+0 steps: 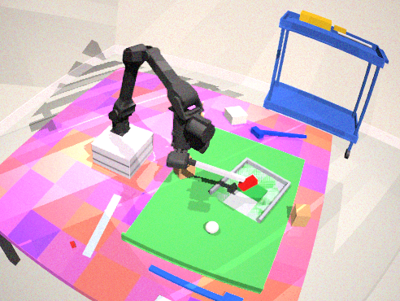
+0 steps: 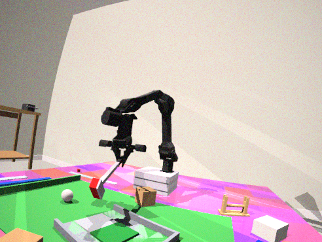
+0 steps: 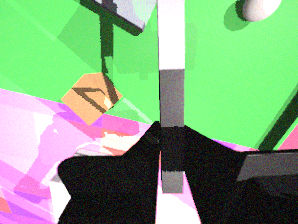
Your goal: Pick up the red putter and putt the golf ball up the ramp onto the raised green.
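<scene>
My gripper tip is now 11 cm short of the red putter and 4 cm to the right of it. Round my gripper tip: green mat (17 cm ahead, 8 cm to the left, 13 cm below); then white golf ball (17 cm ahead, 10 cm to the right, 11 cm below); then white cube (2 cm ahead, 56 cm to the left, 11 cm below).
</scene>
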